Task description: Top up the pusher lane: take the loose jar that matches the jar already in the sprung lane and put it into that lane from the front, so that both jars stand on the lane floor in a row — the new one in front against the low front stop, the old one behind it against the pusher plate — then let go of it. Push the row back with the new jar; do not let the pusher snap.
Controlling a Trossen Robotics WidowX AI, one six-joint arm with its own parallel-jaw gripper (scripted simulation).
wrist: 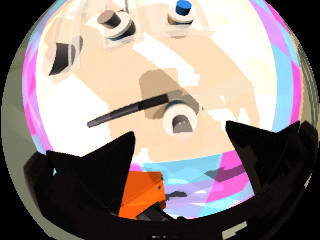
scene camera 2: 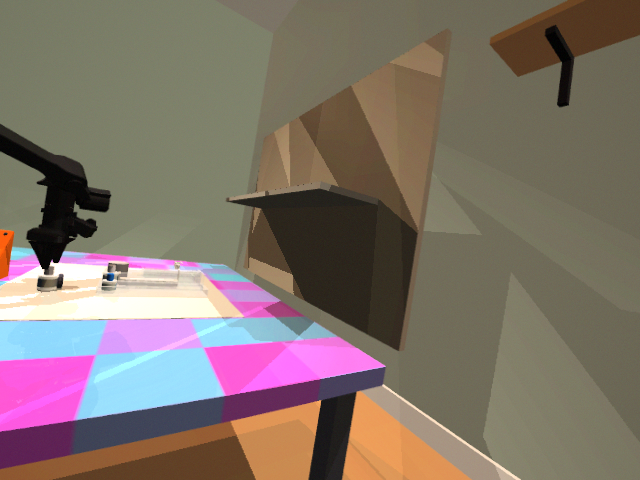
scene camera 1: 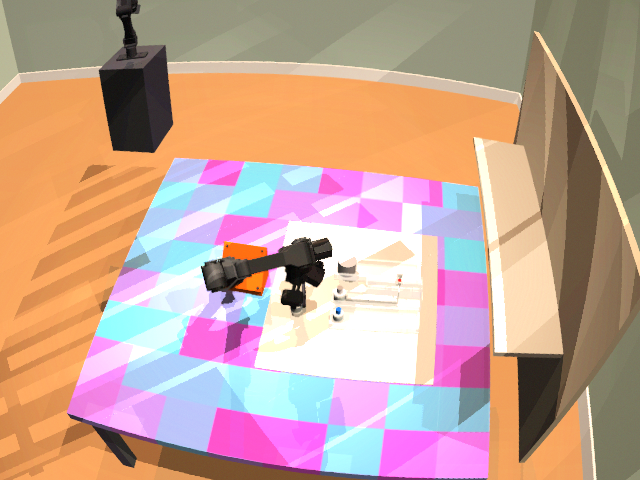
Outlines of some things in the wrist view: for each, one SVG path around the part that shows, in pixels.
The gripper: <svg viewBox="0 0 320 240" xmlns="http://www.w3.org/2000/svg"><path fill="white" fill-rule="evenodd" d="M319 133L307 120L303 123L297 120L280 132L265 131L253 125L237 123L235 120L225 121L225 133L244 165L255 196L225 211L197 219L155 221L119 216L129 167L135 155L133 149L136 137L133 131L108 141L104 147L101 145L99 149L85 153L83 157L49 149L45 155L36 151L23 165L25 187L45 219L84 240L223 240L221 232L243 221L247 223L247 227L239 229L236 235L225 240L269 240L291 216L303 196L304 184L315 167L319 151Z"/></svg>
A pale jar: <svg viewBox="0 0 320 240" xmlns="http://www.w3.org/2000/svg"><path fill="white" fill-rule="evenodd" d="M97 17L97 23L100 24L100 35L107 37L109 40L116 41L124 39L124 37L136 35L136 25L127 12L115 12L113 9L107 9L107 11L101 12L99 17Z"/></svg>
A pale jar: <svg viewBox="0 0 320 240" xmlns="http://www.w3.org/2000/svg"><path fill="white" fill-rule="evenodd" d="M168 100L168 103L165 103L163 108L164 131L168 135L175 137L176 140L184 141L191 139L197 121L195 112L184 100Z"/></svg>
